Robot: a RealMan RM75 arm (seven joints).
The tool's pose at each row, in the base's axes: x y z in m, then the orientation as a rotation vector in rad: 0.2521 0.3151 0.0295 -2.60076 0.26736 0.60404; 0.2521 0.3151 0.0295 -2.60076 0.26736 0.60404; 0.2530 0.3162 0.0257 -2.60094 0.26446 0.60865; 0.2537 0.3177 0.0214 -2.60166 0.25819 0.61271; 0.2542 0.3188 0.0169 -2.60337 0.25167 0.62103; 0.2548 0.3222 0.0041 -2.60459 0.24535 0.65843; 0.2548 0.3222 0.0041 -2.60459 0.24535 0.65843
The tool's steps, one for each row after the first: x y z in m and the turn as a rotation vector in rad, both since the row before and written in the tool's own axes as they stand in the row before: 0.0000 0.0000 0.0000 0.00000 0.00000 0.00000; 0.0024 0.0002 0.0032 -0.00157 -0.00353 -0.00106; 0.0025 0.0001 0.0039 -0.00222 -0.00361 -0.00348; 0.0024 0.0006 0.0039 -0.00428 -0.00625 -0.00265; 0.0063 0.0017 0.0116 -0.01138 -0.02561 0.00352; 0.0000 0.0000 0.0000 0.00000 0.00000 0.00000
